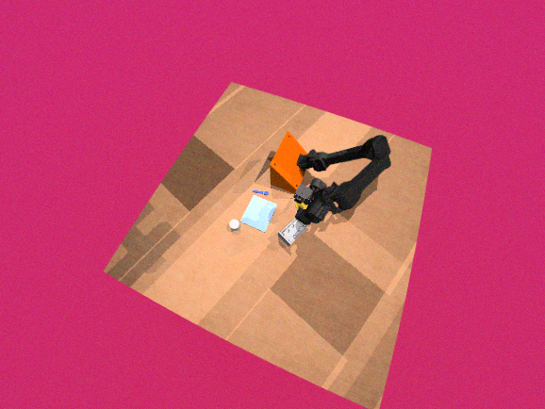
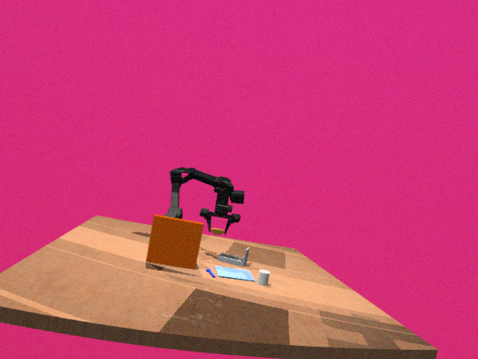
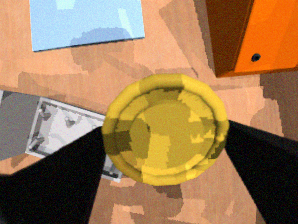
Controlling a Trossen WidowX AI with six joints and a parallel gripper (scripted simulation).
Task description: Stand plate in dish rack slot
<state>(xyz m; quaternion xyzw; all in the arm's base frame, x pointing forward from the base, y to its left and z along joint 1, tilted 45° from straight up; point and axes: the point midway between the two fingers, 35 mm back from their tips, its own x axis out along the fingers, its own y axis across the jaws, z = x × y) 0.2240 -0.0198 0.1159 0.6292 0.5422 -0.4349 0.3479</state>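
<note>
Right now the grey dish rack is 10 cm below my gripper tip and 10 cm ahead of it. Round my gripper tip: light blue mat: 18 cm to the right, 12 cm below, 6 cm ahead; then yellow plate: 1 cm above.
</note>
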